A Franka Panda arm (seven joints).
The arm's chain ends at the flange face. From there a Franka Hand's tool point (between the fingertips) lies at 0.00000 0.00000 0.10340 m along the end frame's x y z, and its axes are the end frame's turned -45 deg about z.
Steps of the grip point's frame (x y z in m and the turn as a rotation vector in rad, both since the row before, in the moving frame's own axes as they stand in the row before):
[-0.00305, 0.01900, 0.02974, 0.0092, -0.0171, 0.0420]
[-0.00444, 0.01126, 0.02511, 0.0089, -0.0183, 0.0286]
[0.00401, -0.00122, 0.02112, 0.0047, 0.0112, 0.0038]
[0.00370, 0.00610, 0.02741, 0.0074, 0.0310, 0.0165]
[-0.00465, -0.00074, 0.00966, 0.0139, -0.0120, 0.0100]
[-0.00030, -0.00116, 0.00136, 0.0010, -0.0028, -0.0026]
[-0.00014, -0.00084, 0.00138, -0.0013, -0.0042, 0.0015]
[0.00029, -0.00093, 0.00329, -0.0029, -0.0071, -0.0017]
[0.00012, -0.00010, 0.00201, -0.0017, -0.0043, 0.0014]
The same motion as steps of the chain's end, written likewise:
[0.01321, 0.01505, 0.02976, -0.0056, -0.0186, 0.0420]
[0.00682, 0.01044, 0.02513, -0.0066, -0.0192, 0.0286]
[0.00150, -0.00254, 0.02113, 0.0112, 0.0046, 0.0038]
[0.00518, 0.00449, 0.02746, 0.0272, 0.0167, 0.0165]
[-0.00192, 0.00291, 0.00968, 0.0013, -0.0183, 0.0100]
[-0.00075, -0.00074, 0.00136, -0.0013, -0.0027, -0.0026]
[-0.00048, -0.00090, 0.00138, -0.0039, -0.0021, 0.0015]
[-0.00015, -0.00159, 0.00329, -0.0071, -0.0030, -0.0017]
[0.00020, -0.00059, 0.00201, -0.0042, -0.0018, 0.0014]

